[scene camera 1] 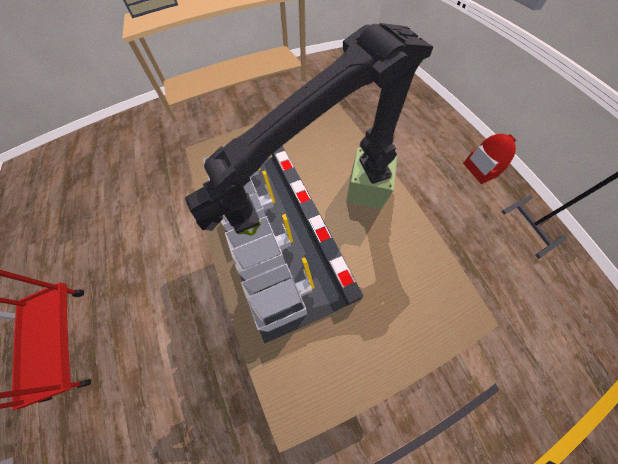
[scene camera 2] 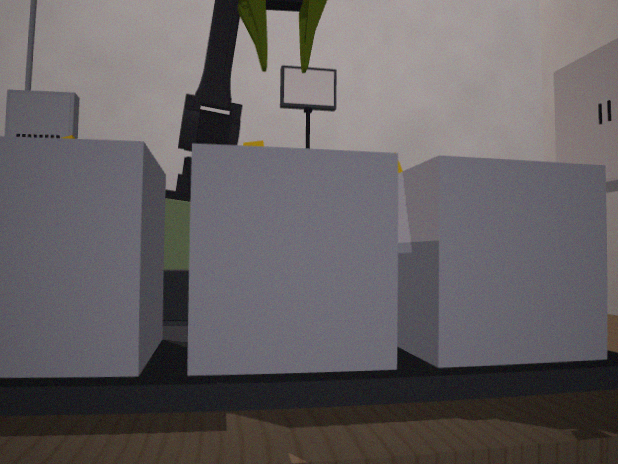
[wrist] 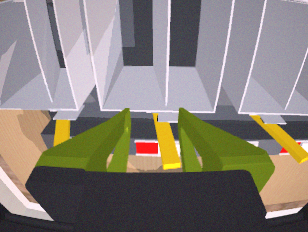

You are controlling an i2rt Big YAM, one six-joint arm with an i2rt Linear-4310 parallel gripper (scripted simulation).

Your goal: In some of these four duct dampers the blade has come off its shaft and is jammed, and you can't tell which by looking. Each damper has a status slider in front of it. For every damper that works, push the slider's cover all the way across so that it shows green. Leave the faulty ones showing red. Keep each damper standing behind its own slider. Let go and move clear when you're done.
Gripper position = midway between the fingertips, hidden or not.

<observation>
In view: the gripper [scene camera 2: 284, 70].
The gripper is seen too in the wrist view [wrist: 154, 115].
</observation>
